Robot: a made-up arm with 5 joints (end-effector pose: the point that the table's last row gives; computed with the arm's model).
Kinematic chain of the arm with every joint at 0, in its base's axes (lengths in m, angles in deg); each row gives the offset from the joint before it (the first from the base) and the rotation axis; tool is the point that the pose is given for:
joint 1: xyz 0 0 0.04 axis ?
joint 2: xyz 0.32 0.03 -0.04 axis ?
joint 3: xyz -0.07 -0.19 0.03 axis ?
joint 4: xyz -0.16 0 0.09 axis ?
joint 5: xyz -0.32 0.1 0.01 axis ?
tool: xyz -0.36 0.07 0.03
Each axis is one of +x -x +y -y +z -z.
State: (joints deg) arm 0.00 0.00 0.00 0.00 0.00
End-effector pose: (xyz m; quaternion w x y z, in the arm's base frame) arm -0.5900 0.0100 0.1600 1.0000 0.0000 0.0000 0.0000
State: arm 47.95 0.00 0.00 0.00 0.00
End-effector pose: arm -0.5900 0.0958 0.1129 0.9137 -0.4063 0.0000 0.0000
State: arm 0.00 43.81 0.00 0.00 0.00
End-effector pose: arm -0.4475 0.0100 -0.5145 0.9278 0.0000 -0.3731 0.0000
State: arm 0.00 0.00 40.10 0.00 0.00
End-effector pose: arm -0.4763 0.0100 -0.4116 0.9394 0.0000 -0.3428 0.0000
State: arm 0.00 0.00 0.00 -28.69 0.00
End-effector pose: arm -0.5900 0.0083 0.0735 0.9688 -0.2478 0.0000 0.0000
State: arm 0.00 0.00 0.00 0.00 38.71
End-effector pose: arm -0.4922 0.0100 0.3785 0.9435 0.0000 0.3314 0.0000
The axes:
joint 1: -x
joint 2: -y
joint 3: -y
joint 4: +x
joint 5: +y

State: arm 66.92 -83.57 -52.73 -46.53 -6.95
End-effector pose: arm 0.9251 0.5708 0.3330 0.2592 -0.3205 0.8994 -0.1451
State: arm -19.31 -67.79 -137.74 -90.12 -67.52
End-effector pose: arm 0.9379 -0.3887 -0.2767 0.1633 0.5488 0.5684 0.5907
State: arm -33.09 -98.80 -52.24 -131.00 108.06
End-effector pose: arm 0.5302 -0.2397 0.3846 0.0120 0.8868 -0.2116 -0.4106
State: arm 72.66 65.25 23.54 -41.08 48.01
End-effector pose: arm 0.0461 -0.7006 -0.3503 0.6306 -0.6241 -0.4561 -0.0695
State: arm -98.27 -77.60 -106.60 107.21 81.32
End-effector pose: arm 0.8271 0.2242 -0.4975 0.6430 -0.0236 -0.7610 0.0824
